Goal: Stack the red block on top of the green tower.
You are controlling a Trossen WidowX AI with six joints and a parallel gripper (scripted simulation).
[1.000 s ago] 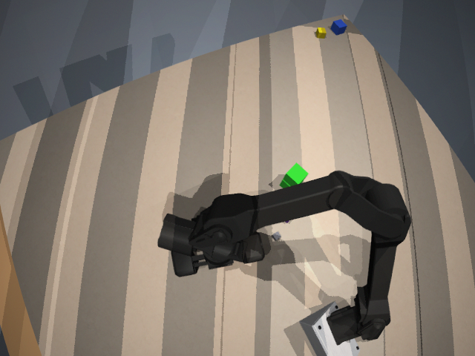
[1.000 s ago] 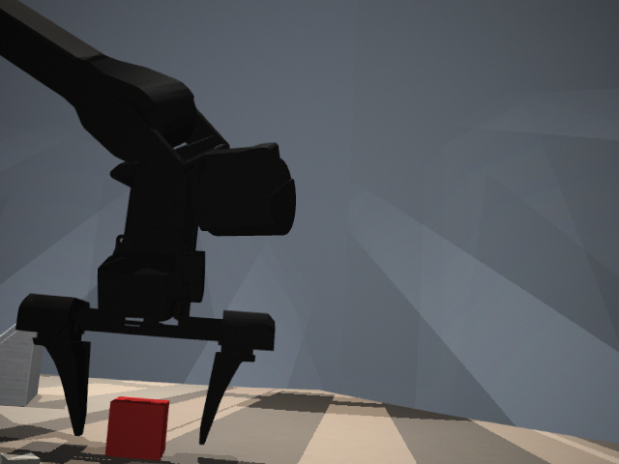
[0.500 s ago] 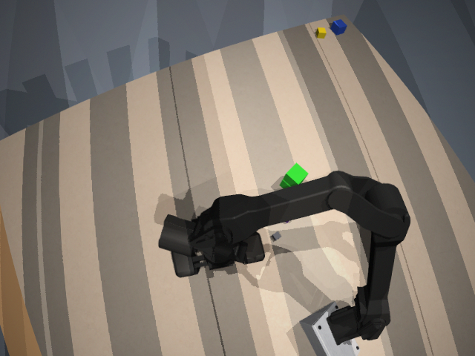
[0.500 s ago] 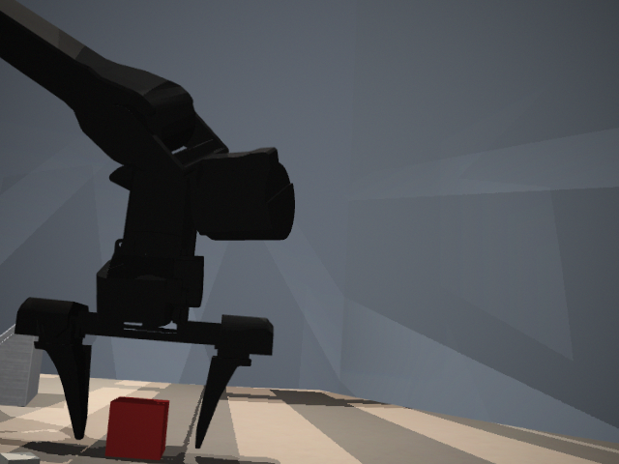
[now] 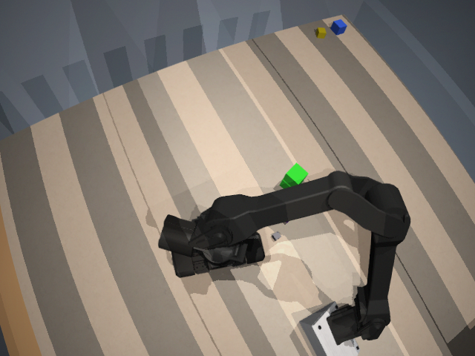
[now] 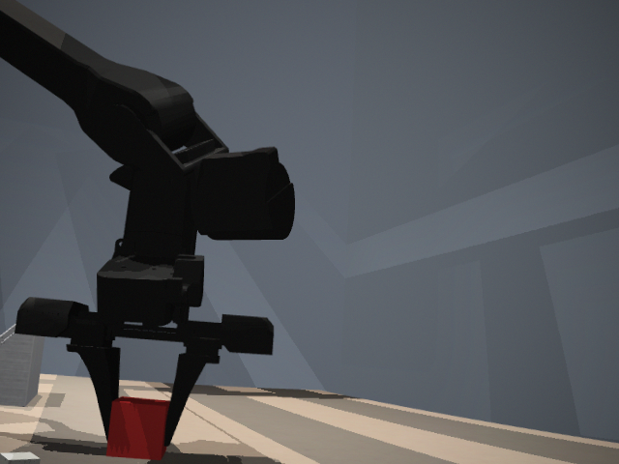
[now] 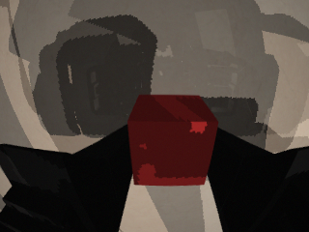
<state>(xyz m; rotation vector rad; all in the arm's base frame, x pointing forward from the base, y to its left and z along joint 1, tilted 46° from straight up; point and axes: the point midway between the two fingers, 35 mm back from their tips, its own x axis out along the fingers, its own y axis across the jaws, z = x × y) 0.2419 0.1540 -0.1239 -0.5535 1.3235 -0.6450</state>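
Right now my gripper tip is 150 mm to the left of the small grey cube and 10 mm short of it. From my gripper tip the other things lie so: yellow block: 600 mm ahead, 560 mm to the right, 10 mm above; then red block: 10 mm above; then blue block: 640 mm to the right, 610 mm ahead, 10 mm above.
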